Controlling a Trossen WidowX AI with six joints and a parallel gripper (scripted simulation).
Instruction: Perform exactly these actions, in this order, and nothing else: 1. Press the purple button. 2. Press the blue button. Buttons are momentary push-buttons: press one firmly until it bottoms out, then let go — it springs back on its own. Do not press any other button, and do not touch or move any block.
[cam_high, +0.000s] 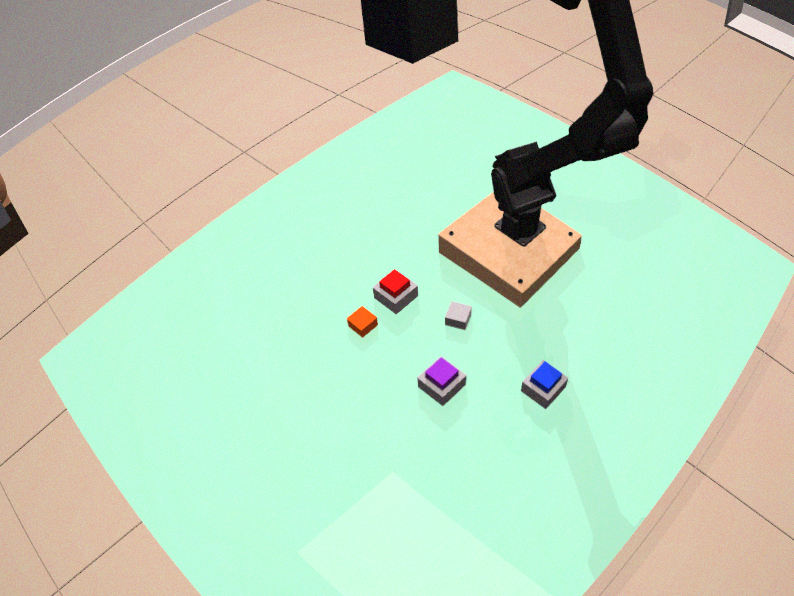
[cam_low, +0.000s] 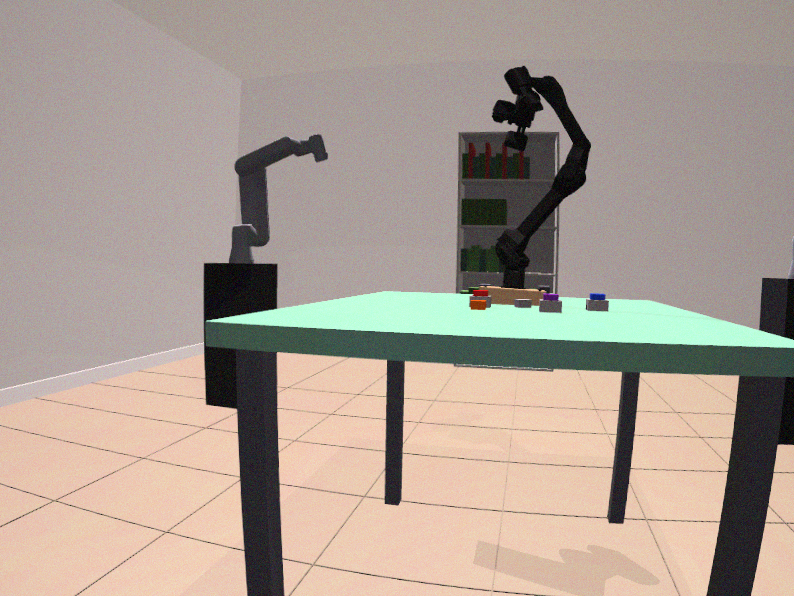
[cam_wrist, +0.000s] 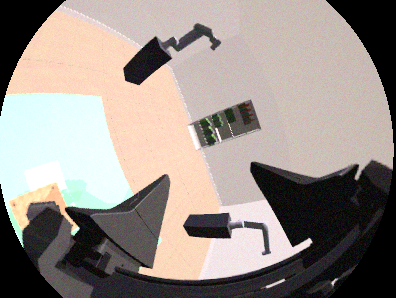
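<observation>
My gripper tip is 460 mm short of the purple button, 100 mm to the right of it and 470 mm above it. Also, from my gripper tip: grey block (360 mm ahead, 40 mm to the left, 490 mm below); then blue button (370 mm ahead, 210 mm to the left, 470 mm below); then red button (400 mm ahead, 60 mm to the right, 470 mm below).
</observation>
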